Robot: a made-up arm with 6 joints.
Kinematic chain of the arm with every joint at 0, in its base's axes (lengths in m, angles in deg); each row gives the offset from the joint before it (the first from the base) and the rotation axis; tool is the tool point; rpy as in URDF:
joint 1: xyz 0 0 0.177 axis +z
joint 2: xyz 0 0 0 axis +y
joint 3: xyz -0.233 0 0.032 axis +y
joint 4: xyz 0.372 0 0.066 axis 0.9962 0 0.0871
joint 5: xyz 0 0 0 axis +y
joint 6: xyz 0.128 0 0.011 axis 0.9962 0 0.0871
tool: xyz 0 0 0 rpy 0 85 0
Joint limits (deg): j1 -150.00..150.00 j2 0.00..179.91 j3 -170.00..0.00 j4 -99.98..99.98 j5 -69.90..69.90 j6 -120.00..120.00
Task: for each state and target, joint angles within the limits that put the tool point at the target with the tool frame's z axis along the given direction. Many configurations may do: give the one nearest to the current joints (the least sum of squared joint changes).
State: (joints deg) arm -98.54 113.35 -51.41 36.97 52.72 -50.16
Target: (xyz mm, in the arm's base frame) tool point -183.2 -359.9 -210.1 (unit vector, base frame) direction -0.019 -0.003 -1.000
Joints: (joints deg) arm -116.69 153.87 -82.14 -2.33 22.65 -50.16
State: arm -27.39 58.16 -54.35 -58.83 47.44 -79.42
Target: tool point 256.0 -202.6 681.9 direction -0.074 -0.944 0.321
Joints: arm -17.01 76.76 -104.13 -99.90 69.79 -79.42
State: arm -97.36 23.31 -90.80 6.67 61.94 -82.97
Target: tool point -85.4 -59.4 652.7 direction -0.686 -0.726 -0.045
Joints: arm -94.71 28.06 -83.51 -41.69 69.78 -82.97
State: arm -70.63 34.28 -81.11 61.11 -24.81 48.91
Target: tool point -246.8 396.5 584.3 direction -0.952 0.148 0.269
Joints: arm -71.73 0.12 -105.87 69.82 -65.98 48.91
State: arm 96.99 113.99 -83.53 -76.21 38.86 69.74
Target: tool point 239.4 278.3 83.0 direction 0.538 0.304 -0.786
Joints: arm 54.59 80.36 -33.18 -51.76 19.51 69.73
